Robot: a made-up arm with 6 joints.
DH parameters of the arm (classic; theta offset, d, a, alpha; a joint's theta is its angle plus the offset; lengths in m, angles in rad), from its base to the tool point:
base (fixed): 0 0.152 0 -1.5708
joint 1: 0 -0.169 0.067 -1.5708
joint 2: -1.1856 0 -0.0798 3.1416
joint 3: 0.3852 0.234 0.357 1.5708
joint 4: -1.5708 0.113 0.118 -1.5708
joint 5: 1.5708 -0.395 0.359 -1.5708
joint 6: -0.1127 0 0.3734 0
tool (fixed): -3.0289 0.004 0 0
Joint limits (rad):
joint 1: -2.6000..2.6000
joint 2: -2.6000..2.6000
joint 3: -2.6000..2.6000
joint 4: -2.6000..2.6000
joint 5: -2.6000..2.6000
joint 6: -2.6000..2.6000
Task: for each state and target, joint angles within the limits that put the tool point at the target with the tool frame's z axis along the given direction. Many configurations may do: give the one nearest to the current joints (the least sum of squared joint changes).
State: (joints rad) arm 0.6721 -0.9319 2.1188 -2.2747 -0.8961 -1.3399
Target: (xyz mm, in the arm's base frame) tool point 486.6 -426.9 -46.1 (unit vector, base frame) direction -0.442 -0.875 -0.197
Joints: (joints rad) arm 1.4665 -0.7512 1.8282 -2.1793 -0.6352 -1.2973
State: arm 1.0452 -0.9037 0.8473 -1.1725 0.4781 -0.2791
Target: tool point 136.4 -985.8 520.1 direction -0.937 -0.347 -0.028
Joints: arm 0.1259 -1.0286 1.4011 -1.7368 0.4946 -0.4870
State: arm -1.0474 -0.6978 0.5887 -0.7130 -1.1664 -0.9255
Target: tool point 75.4 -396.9 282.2 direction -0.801 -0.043 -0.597
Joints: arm -0.6847 -0.2802 -0.1293 -1.1813 -1.4543 -1.2624
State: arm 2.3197 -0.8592 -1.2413 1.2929 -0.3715 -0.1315
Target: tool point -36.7 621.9 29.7 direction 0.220 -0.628 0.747
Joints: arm 2.2772 -1.2921 -2.0521 1.8949 -0.0828 -0.2850
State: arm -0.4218 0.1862 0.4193 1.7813 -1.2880 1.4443
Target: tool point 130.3 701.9 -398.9 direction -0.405 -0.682 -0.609
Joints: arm -0.9196 0.2769 0.5082 1.6653 -1.0487 1.2188
